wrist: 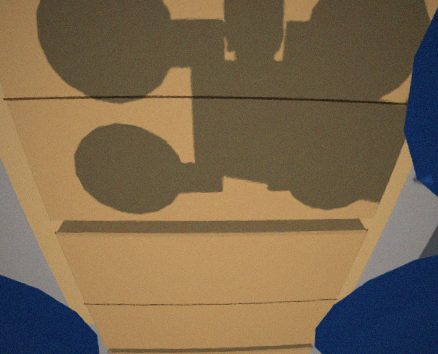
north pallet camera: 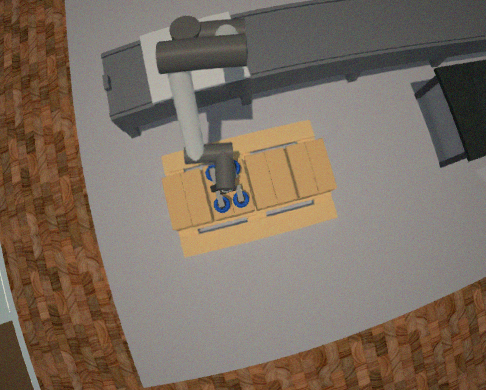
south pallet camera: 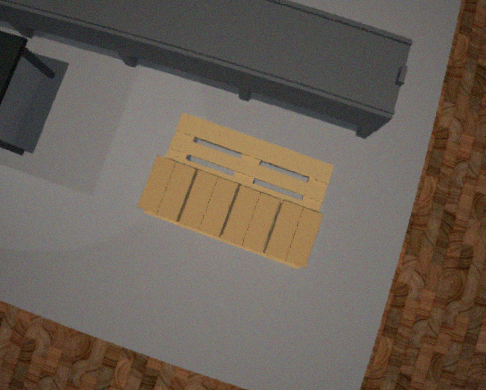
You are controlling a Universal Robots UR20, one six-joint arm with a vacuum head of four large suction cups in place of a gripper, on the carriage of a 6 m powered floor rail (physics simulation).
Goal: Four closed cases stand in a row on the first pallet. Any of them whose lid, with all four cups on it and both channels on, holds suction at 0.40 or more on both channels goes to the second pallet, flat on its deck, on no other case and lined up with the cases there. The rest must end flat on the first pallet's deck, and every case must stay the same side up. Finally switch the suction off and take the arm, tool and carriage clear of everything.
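Frame: origin at the arm's base, x ahead, y left, z up, level; centimetres.
Where they show: hand, tool point: [wrist: 204, 244].
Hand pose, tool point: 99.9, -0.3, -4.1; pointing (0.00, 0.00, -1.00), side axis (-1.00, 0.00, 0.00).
Note:
Each offset is from my tool point to the top centre of the thing, as dx, dy, dz. "spot": to the spot under its first point. Level surfaces: height alone.
On the north pallet [north pallet camera: 260, 235], four tan closed cases @[-2.0, -30.0, -17.0] [north pallet camera: 175, 205] @[-1.3, +0.3, -17.0] [north pallet camera: 231, 211] @[-0.6, +30.6, -17.0] [north pallet camera: 262, 180] @[+0.1, +60.9, -17.0] [north pallet camera: 320, 165] stand in a row, lids up. My vacuum head [north pallet camera: 227, 186] is over the second case from the left. Its blue cups [wrist: 380, 310] appear above the lids, with the head's shadow apart from them on one case @[spot: +14.8, +5.1, -17.0] [wrist: 50, 150] in the wrist view; a neighbouring case @[spot: -0.9, +22.9, -17.1] [wrist: 215, 270] lies beyond a narrow gap. No lifted case shows. The south pallet [south pallet camera: 255, 147] carries a row of cases [south pallet camera: 175, 190] [south pallet camera: 197, 195] [south pallet camera: 240, 215] [south pallet camera: 285, 230] along its lower side, with bare deck above them.
The grey floor rail [north pallet camera: 360, 30] [south pallet camera: 225, 45] runs above both pallets. The white carriage [north pallet camera: 155, 75] is near its left end in the north view, with the arm [north pallet camera: 186, 110] reaching down from it. A black table @[dz +0.1] [north pallet camera: 465, 110] [south pallet camera: 10, 60] stands between the pallets.

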